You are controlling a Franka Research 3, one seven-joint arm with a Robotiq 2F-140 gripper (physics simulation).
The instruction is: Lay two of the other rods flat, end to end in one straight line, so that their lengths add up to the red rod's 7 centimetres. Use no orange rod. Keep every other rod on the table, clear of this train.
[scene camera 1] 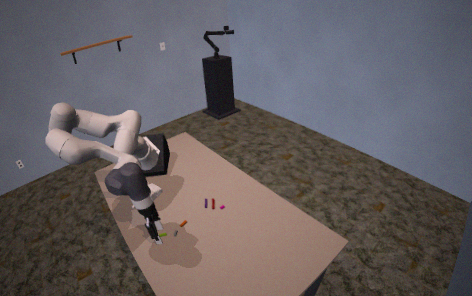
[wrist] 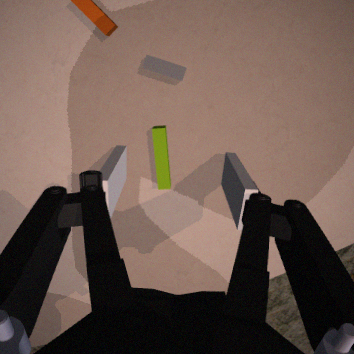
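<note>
My gripper (scene camera 1: 158,233) (wrist: 174,164) is open above the table, its fingers well apart on both sides of the lime green rod's near part. The lime green rod (scene camera 1: 163,235) (wrist: 161,159) lies flat, touched by neither finger. A short grey rod (scene camera 1: 176,233) (wrist: 164,69) lies beyond its far end, turned across it. An orange rod (scene camera 1: 183,223) (wrist: 96,18) lies past the grey one, partly cut off in the wrist view. In the scene view a purple rod (scene camera 1: 206,203) and the red rod (scene camera 1: 213,204) lie side by side, with a short magenta rod (scene camera 1: 222,207) beside the red one.
The rods lie on the pinkish table (scene camera 1: 265,230). Its near left edge runs close to the gripper, with floor beyond it. The arm's black base block (scene camera 1: 162,155) stands at the far left end. A black pedestal (scene camera 1: 219,87) stands on the floor behind the table.
</note>
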